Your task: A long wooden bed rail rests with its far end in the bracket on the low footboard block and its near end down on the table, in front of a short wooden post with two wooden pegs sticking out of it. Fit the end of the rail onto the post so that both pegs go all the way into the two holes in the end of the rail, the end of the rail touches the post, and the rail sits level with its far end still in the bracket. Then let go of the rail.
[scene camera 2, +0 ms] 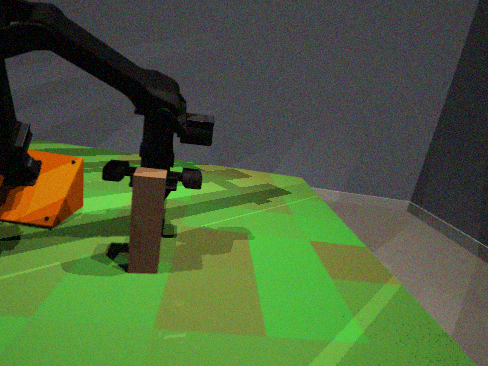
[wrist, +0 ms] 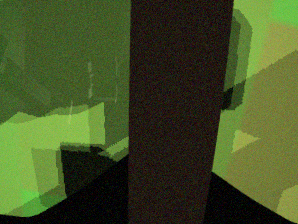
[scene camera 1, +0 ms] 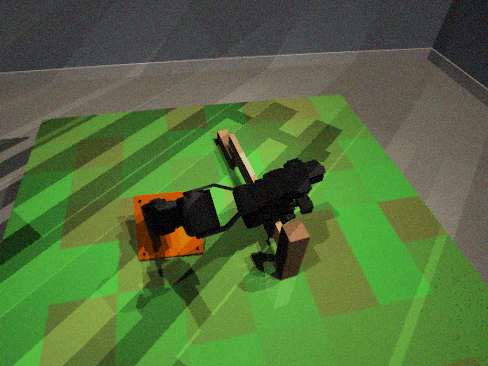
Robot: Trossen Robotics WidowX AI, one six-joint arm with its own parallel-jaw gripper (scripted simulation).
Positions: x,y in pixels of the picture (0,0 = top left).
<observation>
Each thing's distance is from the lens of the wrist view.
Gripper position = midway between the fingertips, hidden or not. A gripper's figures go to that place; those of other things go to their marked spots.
my gripper (wrist: 158,162): 10 cm
long wooden rail (wrist: 177,68): 4 cm
</observation>
